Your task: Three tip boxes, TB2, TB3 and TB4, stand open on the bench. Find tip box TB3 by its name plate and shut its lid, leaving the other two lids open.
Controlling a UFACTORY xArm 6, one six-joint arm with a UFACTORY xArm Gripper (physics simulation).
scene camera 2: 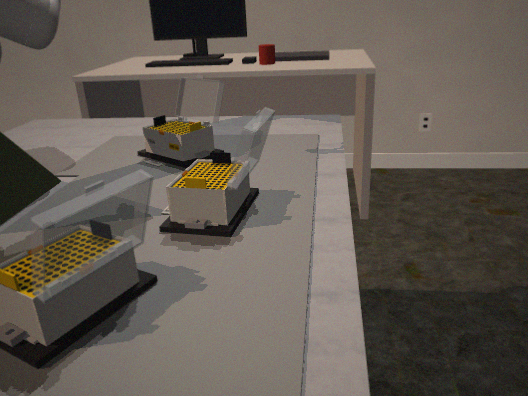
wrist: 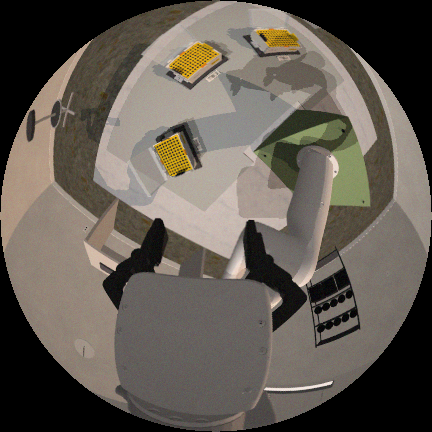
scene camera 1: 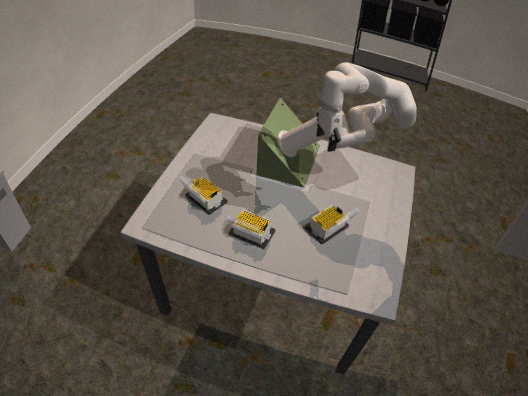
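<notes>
Gripper, mine, visible at (scene camera 1: 325,143) and (wrist: 203,228). A grey mat (scene camera 1: 292,252) is visible too, and the mat also appears at (wrist: 227,114).
</notes>
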